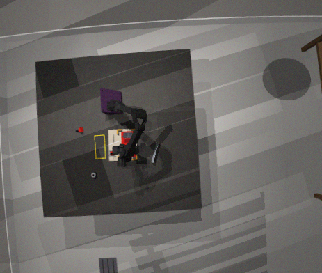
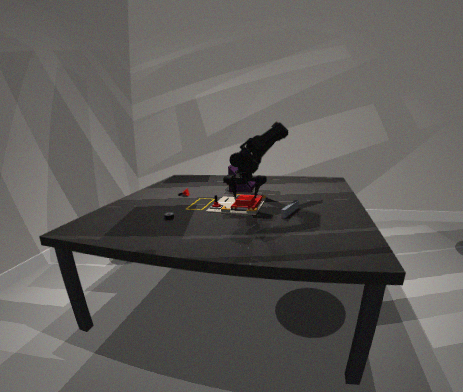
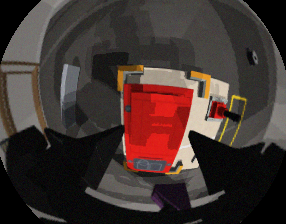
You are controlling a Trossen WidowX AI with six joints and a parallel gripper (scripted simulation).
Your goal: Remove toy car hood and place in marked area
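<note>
Now: gripper tip 1 cm above the hood.
</note>
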